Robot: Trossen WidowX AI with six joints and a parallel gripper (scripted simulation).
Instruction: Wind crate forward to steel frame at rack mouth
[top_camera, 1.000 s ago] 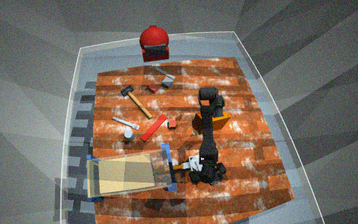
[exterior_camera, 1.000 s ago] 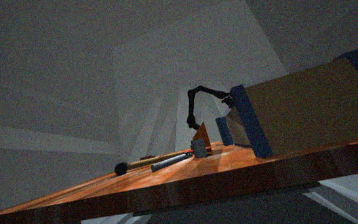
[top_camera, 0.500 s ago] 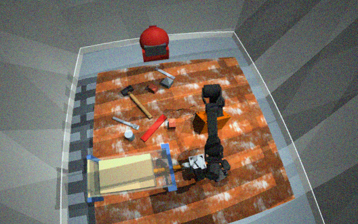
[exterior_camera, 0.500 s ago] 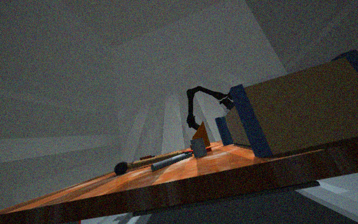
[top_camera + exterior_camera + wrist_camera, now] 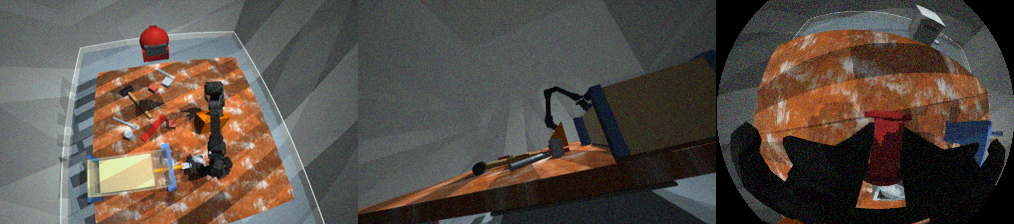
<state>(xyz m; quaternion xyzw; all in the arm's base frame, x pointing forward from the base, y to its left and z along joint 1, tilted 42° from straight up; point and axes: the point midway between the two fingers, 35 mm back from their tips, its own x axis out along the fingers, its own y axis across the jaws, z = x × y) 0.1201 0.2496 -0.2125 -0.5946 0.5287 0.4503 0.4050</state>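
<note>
Now: the red-knobbed winch handle 2 cm ahead of my gripper tip, 4 cm to the right of it and 3 cm below it. The rest, counted from my gripper tip: red knob: 2 cm to the right; then blue steel frame: 22 cm ahead, 10 cm to the right, 3 cm below; then winch: 5 cm ahead, 10 cm to the right, 10 cm below.
</note>
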